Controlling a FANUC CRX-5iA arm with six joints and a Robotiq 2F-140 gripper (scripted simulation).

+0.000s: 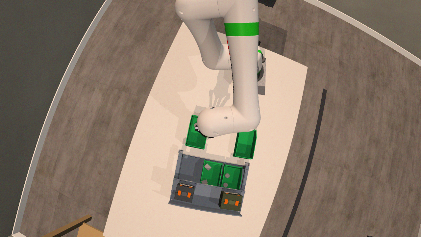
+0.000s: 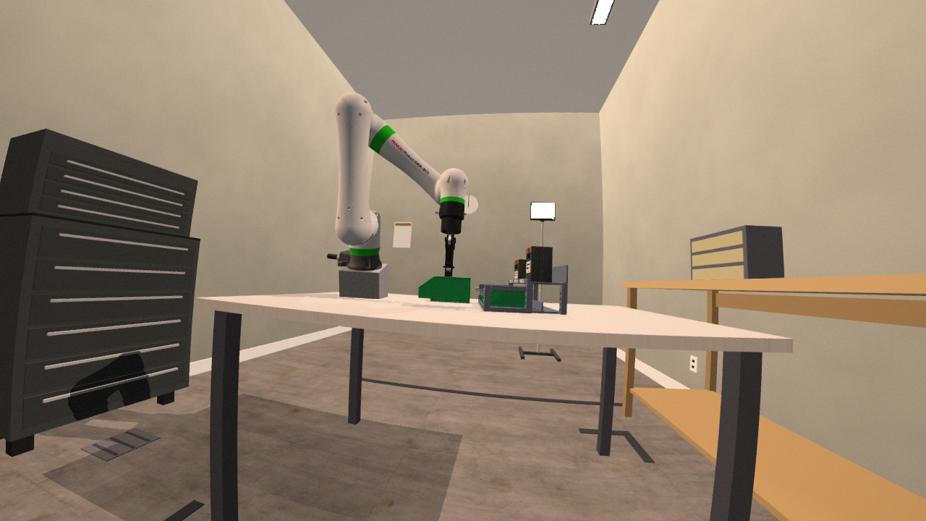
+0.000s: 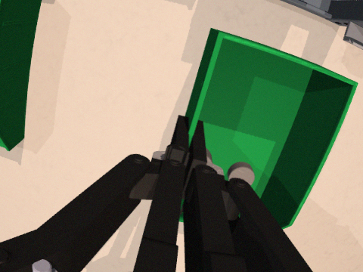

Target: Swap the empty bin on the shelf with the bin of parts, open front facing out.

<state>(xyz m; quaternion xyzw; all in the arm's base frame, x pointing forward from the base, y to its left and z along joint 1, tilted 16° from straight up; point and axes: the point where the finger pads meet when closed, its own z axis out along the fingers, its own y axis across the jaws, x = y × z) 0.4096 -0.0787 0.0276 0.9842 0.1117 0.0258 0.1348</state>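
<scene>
Now: the grey cube 160 mm ahead of my hand, 80 mm to the left of it and 90 mm below it. Round my hand: grey shelf 230 mm ahead, 120 mm to the left, 40 mm below.
</scene>
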